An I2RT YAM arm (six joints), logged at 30 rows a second.
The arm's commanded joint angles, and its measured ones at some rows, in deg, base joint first. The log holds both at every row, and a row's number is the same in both.
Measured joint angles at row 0:
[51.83, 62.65, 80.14, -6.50, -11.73, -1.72]
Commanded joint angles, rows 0 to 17:
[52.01, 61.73, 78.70, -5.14, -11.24, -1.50]
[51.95, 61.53, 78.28, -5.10, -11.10, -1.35]
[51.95, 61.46, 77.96, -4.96, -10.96, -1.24]
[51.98, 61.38, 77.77, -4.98, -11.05, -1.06]
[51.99, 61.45, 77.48, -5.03, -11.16, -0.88]
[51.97, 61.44, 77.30, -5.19, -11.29, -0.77]
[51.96, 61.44, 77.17, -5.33, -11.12, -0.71]
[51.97, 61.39, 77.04, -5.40, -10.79, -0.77]
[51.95, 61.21, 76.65, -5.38, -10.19, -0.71]
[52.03, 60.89, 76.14, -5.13, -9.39, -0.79]
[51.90, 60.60, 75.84, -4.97, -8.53, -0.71]
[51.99, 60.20, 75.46, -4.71, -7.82, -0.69]
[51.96, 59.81, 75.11, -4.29, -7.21, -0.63]
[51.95, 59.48, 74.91, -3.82, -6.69, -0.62]
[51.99, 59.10, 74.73, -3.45, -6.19, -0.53]
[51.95, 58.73, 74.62, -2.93, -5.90, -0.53]
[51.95, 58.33, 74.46, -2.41, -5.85, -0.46]
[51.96, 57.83, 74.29, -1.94, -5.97, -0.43]
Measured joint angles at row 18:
[51.99, 58.72, 74.50, -4.62, -7.62, -0.97]
